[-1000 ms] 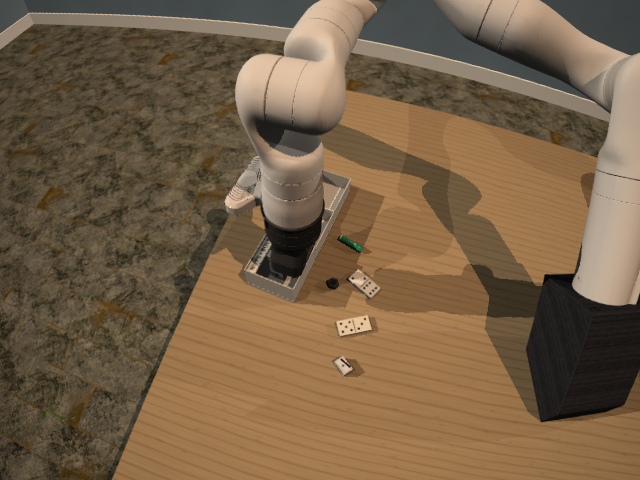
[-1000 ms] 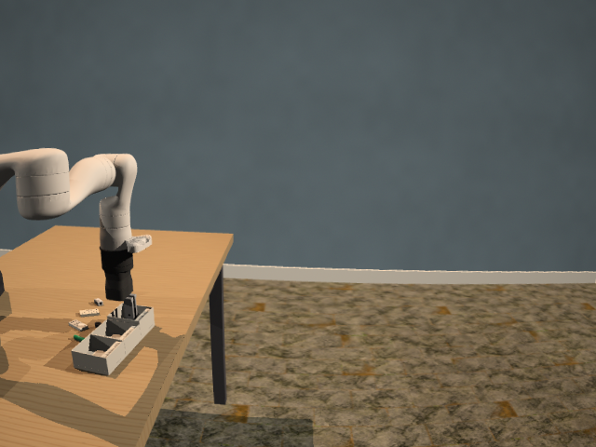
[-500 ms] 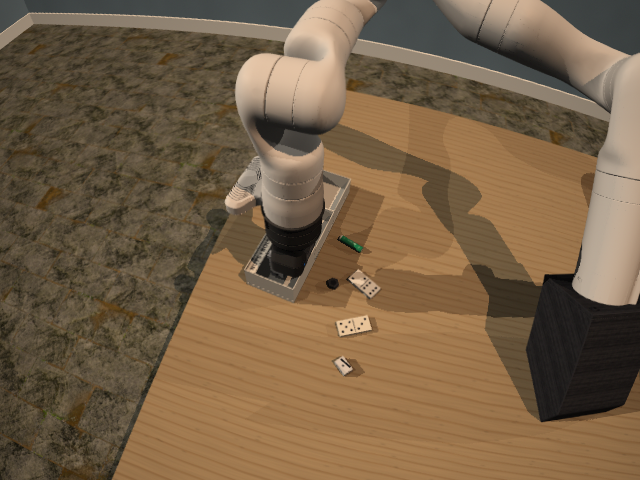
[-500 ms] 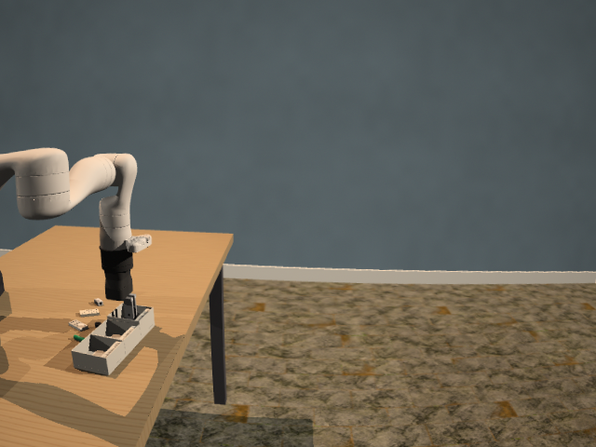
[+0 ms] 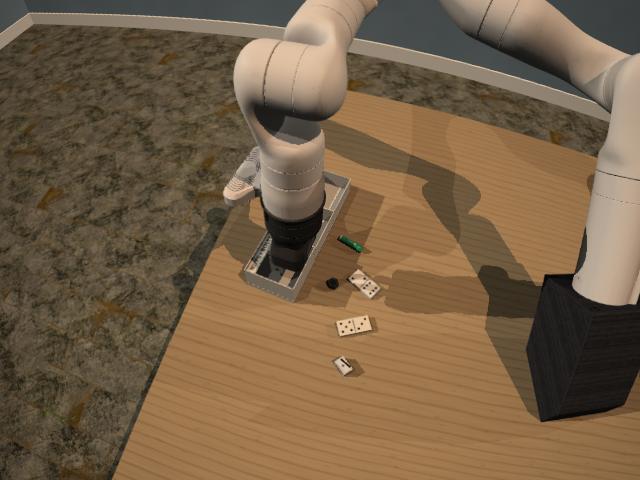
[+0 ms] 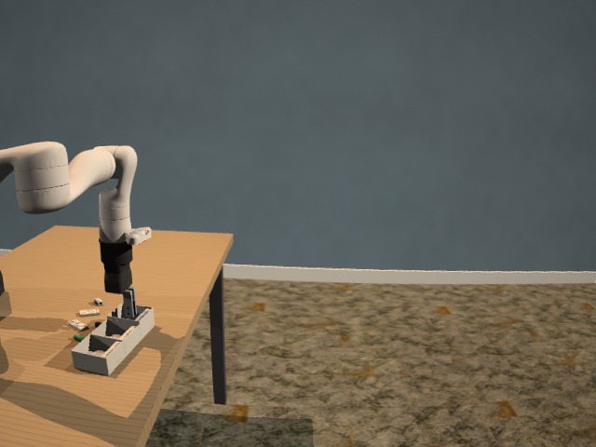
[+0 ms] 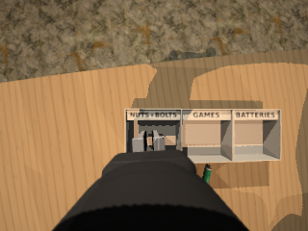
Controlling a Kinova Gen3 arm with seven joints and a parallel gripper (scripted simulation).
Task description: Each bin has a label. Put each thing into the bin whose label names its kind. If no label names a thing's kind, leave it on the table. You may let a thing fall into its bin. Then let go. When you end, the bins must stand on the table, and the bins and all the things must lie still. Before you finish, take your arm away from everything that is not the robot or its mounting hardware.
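The green battery is 9 cm behind my hand, 10 cm to the right of it and 5 cm below it. Round my hand: grey bin row 9 cm to the right, 3 cm below; black nut 8 cm behind, 1 cm to the right, 5 cm below.
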